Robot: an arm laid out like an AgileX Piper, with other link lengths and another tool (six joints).
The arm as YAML. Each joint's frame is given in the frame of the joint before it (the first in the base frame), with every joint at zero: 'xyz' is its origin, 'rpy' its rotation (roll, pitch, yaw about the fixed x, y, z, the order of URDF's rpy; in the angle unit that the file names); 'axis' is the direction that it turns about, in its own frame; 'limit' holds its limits. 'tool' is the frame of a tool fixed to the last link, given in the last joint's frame.
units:
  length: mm
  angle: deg
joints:
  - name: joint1
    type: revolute
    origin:
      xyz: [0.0, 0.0, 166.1]
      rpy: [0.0, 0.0, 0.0]
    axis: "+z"
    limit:
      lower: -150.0
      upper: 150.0
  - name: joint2
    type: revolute
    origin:
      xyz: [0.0, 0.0, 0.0]
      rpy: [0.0, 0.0, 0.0]
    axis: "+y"
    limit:
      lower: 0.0
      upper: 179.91
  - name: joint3
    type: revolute
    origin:
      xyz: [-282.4, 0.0, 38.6]
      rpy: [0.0, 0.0, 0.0]
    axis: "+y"
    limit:
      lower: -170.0
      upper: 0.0
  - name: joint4
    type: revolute
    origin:
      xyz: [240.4, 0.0, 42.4]
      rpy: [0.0, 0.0, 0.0]
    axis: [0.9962, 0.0, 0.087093]
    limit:
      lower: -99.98
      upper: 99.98
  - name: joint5
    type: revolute
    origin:
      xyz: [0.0, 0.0, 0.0]
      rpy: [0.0, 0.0, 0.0]
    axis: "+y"
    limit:
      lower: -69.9
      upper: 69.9
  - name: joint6
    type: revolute
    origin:
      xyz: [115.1, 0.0, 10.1]
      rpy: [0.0, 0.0, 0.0]
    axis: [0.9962, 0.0, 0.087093]
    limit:
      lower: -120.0
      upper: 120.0
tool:
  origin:
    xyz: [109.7, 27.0, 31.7]
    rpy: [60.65, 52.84, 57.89]
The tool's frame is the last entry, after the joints.
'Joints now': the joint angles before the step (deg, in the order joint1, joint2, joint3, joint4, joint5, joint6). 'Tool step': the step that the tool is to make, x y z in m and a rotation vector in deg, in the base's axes. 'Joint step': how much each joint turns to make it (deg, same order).
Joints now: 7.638 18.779 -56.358 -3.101 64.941 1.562
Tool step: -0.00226 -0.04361 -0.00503 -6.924 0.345 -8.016
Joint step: 2.398 -0.946 -0.318 -13.148 3.115 2.665
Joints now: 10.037 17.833 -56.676 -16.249 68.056 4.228
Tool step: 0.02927 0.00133 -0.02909 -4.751 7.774 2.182
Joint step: 7.023 6.074 2.522 -5.939 0.717 1.938
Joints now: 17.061 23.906 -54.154 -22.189 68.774 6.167
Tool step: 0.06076 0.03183 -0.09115 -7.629 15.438 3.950
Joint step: 7.555 16.124 10.538 -5.858 -7.486 7.118
